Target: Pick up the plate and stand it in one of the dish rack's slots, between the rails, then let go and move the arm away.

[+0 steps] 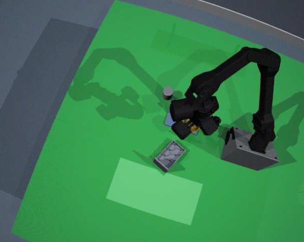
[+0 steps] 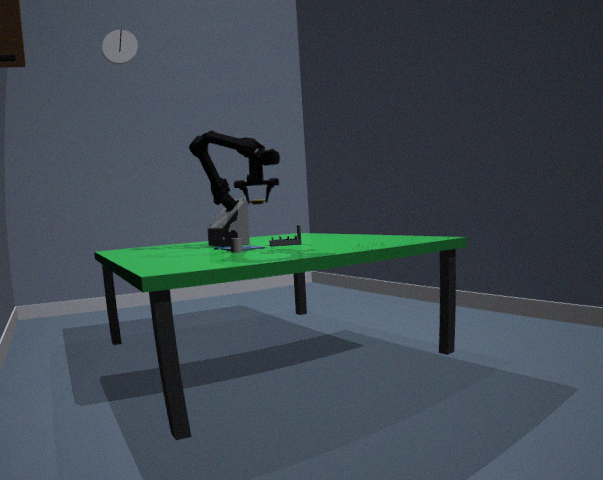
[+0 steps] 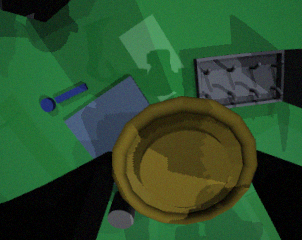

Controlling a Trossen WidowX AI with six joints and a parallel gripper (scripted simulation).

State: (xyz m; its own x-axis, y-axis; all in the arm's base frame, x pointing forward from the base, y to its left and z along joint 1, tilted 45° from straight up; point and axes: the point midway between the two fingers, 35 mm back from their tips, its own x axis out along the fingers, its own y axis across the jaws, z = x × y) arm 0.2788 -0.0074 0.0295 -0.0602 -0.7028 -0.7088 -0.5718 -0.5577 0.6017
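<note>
Right now my gripper tip is 16 cm above the dish rack, 10 cm to the right of it and 4 cm short of it. From my gripper tip the other things lie so: cup 17 cm to the right, 16 cm below, 11 cm ahead; yellow plate 1 cm above; blue mat 18 cm below, 9 cm to the right, 2 cm ahead.
</note>
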